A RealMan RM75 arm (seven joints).
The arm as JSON. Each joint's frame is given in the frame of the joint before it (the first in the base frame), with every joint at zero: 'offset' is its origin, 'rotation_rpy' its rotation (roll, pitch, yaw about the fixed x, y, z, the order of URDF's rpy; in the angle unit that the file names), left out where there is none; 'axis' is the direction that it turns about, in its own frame. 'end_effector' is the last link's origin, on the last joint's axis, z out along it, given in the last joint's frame.
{
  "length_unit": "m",
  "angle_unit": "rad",
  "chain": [
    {
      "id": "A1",
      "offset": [
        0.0,
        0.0,
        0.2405
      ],
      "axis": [
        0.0,
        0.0,
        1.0
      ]
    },
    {
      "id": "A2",
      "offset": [
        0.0,
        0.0,
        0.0
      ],
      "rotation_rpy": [
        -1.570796,
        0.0,
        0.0
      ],
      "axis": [
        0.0,
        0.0,
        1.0
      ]
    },
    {
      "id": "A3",
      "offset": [
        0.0,
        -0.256,
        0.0
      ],
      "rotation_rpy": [
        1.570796,
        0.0,
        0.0
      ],
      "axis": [
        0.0,
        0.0,
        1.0
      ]
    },
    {
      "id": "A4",
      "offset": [
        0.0,
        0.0,
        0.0
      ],
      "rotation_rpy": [
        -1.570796,
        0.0,
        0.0
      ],
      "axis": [
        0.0,
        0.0,
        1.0
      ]
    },
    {
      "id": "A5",
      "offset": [
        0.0,
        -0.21,
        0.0
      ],
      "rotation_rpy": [
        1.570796,
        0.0,
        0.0
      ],
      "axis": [
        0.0,
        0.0,
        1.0
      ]
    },
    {
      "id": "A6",
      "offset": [
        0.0,
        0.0,
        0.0
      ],
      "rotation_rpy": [
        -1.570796,
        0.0,
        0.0
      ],
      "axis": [
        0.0,
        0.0,
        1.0
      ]
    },
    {
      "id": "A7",
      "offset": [
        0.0,
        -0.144,
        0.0
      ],
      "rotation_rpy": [
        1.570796,
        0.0,
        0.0
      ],
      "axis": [
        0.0,
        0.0,
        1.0
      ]
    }
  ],
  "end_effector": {
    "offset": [
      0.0,
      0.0,
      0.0
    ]
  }
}
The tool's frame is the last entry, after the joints.
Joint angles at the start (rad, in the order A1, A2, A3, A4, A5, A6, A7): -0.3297, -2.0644, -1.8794, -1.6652, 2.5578, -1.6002, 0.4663
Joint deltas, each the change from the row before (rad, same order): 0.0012, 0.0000, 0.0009, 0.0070, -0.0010, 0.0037, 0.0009; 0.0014, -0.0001, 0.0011, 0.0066, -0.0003, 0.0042, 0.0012; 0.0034, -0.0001, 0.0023, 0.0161, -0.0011, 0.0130, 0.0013; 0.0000, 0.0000, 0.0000, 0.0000, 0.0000, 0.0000, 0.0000; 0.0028, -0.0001, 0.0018, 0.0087, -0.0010, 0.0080, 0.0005; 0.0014, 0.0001, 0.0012, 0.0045, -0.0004, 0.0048, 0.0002; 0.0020, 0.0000, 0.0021, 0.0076, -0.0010, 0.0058, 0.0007; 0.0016, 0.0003, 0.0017, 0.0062, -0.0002, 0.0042, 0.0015; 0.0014, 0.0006, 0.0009, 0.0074, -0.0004, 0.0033, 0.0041; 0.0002, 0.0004, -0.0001, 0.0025, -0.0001, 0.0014, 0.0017; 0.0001, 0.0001, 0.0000, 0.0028, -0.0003, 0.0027, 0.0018; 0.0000, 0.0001, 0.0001, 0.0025, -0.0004, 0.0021, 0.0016; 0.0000, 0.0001, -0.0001, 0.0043, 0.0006, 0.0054, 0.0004; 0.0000, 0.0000, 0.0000, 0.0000, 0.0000, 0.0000, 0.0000; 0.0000, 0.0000, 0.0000, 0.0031, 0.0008, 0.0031, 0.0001; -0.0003, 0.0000, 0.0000, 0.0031, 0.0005, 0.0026, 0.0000
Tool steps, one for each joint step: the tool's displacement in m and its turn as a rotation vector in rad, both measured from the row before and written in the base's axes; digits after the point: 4 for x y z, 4 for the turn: -0.0014, -0.0001, -0.0010, -0.0017, -0.0016, 0.0039; -0.0014, 0.0000, -0.0010, -0.0012, -0.0009, 0.0034; -0.0035, 0.0002, -0.0021, 0.0004, -0.0033, 0.0086; 0.0000, 0.0000, 0.0000, 0.0000, 0.0000, 0.0000; -0.0020, 0.0000, -0.0013, 0.0006, -0.0021, 0.0050; -0.0010, 0.0001, -0.0006, 0.0008, -0.0008, 0.0022; -0.0016, -0.0001, -0.0012, -0.0010, -0.0015, 0.0039; -0.0015, -0.0002, -0.0009, -0.0014, 0.0000, 0.0028; -0.0018, -0.0002, -0.0009, -0.0032, 0.0007, 0.0022; -0.0006, 0.0000, -0.0001, -0.0005, 0.0004, 0.0003; -0.0005, 0.0002, -0.0002, 0.0002, -0.0001, -0.0003; -0.0004, 0.0002, -0.0003, -0.0002, -0.0002, -0.0003; -0.0008, 0.0005, -0.0003, 0.0027, -0.0001, 0.0011; 0.0000, 0.0000, 0.0000, 0.0000, 0.0000, 0.0000; -0.0006, 0.0003, -0.0002, 0.0013, 0.0002, 0.0014; -0.0005, 0.0003, -0.0003, 0.0008, -0.0001, 0.0013
